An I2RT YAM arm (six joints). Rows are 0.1 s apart.
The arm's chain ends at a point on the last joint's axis. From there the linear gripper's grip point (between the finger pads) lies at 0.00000 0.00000 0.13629 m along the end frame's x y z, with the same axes.
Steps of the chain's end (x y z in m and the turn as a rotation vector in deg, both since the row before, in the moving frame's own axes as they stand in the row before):
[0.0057, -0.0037, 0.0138, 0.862, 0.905, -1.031]
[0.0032, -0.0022, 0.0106, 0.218, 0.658, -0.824]
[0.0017, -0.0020, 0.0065, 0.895, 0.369, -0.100]
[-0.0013, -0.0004, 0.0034, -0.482, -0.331, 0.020]
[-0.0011, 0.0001, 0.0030, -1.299, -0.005, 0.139]
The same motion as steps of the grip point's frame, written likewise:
[0.0078, -0.0058, 0.0138, 0.862, 0.905, -1.031]
[0.0048, -0.0027, 0.0106, 0.218, 0.658, -0.824]
[0.0026, -0.0041, 0.0065, 0.895, 0.369, -0.100]
[-0.0021, 0.0007, 0.0034, -0.482, -0.331, 0.020]
[-0.0011, 0.0032, 0.0030, -1.299, -0.005, 0.139]

